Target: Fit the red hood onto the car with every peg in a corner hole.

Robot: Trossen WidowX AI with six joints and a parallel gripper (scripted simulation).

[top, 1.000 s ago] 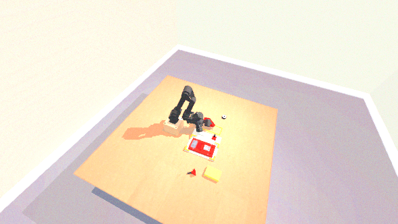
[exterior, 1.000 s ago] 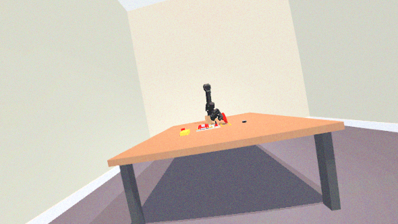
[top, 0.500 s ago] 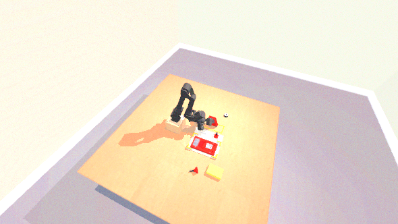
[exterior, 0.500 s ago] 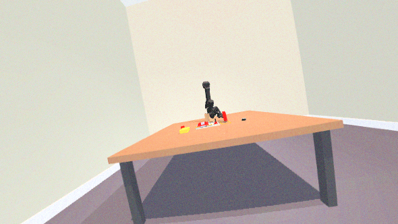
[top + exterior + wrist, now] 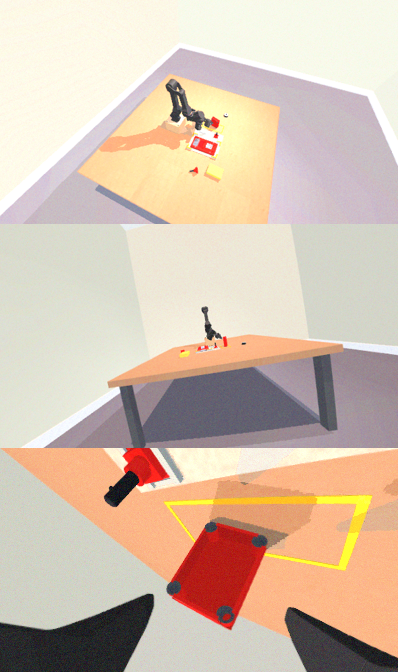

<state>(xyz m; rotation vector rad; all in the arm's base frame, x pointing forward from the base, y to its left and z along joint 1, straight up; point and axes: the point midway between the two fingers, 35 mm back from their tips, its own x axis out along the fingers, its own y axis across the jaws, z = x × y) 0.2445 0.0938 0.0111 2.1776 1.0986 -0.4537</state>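
Right now my gripper tip is 40 mm to the right of the red hood, 40 mm short of it and 40 mm above it. Also, from my gripper tip: black-and-white wheel: 200 mm to the left, 100 mm ahead, 80 mm below; then yellow block: 350 mm to the right, 190 mm ahead, 70 mm below; then white jig board: 160 mm to the right, 80 mm below, 40 mm ahead.
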